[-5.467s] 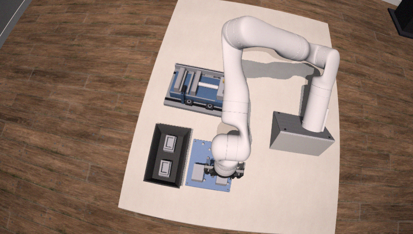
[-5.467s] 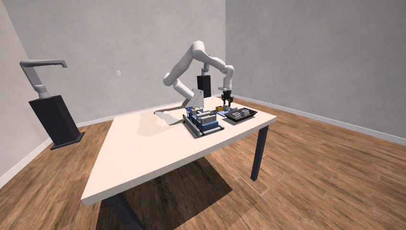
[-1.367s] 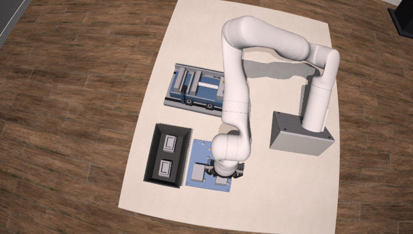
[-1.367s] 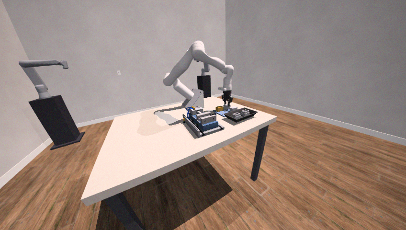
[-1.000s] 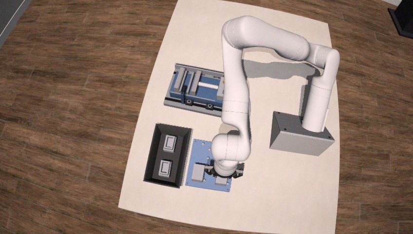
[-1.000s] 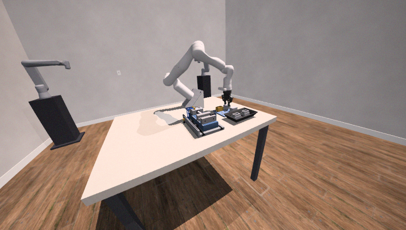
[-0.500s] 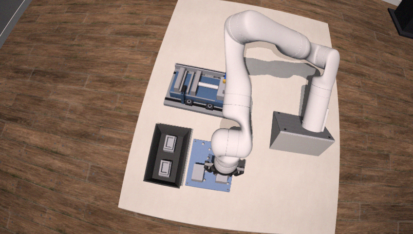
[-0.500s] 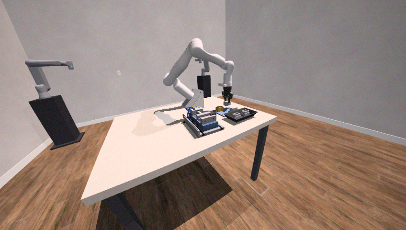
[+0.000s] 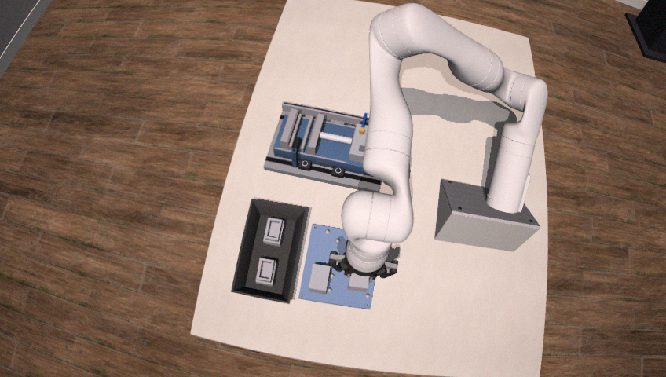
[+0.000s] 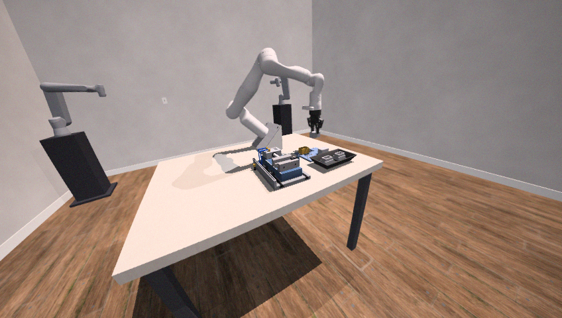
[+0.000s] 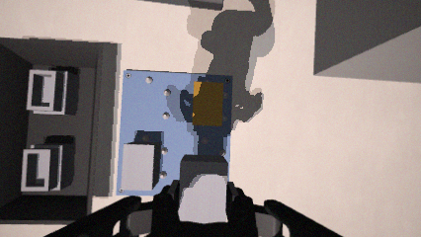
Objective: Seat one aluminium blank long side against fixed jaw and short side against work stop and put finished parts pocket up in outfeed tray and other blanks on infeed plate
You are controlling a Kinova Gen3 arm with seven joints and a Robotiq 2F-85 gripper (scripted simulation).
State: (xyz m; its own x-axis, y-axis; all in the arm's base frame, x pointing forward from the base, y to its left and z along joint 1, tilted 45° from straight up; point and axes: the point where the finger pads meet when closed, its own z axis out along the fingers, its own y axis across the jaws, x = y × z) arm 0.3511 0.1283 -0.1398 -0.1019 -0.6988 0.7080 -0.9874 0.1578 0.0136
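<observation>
The white rod is 70 mm ahead of my hand, 360 mm to the right of it and 60 mm below it. Also, from my hand: hose block 10 mm behind, 340 mm to the right, 60 mm below; blue vise 90 mm ahead, 360 mm to the right, 100 mm below; brass blank 10 mm behind, 90 mm to the right, 110 mm below.
</observation>
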